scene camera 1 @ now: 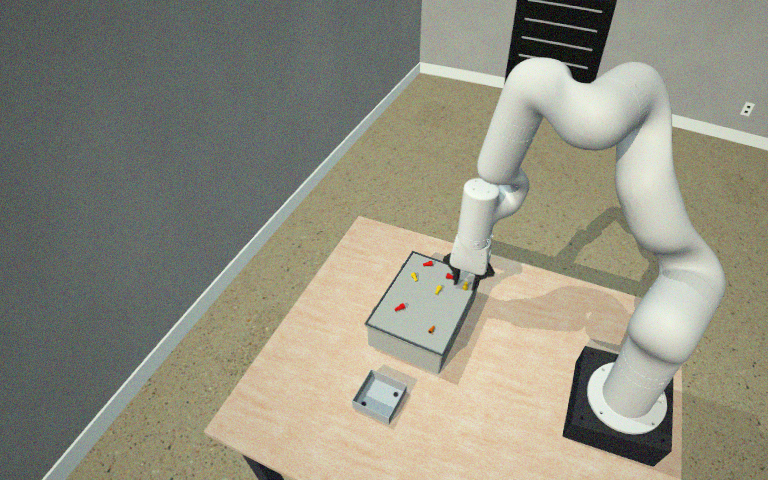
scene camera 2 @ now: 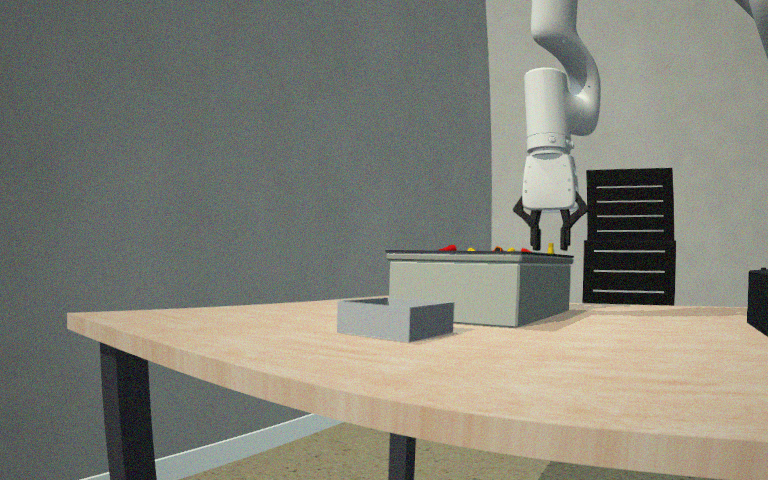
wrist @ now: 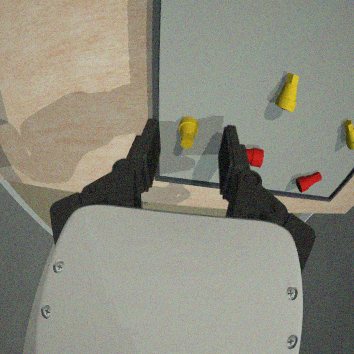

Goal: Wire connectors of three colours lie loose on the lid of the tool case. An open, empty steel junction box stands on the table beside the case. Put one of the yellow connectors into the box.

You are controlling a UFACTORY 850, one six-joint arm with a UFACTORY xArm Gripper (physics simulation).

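A yellow connector [scene camera 1: 465,286] [scene camera 2: 550,249] [wrist: 188,133] stands upright on the lid of the grey tool case [scene camera 1: 404,345] [scene camera 2: 487,291] [wrist: 220,60], near its back right corner. My gripper [scene camera 1: 466,281] [scene camera 2: 549,246] [wrist: 190,137] is partly open and empty, its fingertips low over the lid, one on each side of this connector. Two other yellow connectors [scene camera 1: 438,289] [scene camera 1: 414,276] [wrist: 288,93] [wrist: 350,135] lie on the lid, farther left in scene camera 1. The open, empty steel junction box [scene camera 1: 370,409] [scene camera 2: 373,321] stands in front of the case.
A red connector [scene camera 1: 449,276] [wrist: 255,157] lies just outside one finger, which partly hides it in the wrist view. Two more red connectors [scene camera 1: 428,263] [scene camera 1: 400,307] [wrist: 309,181] and an orange connector [scene camera 1: 431,329] [scene camera 2: 498,249] lie on the lid. The arm's black base [scene camera 1: 611,438] stands on the right.
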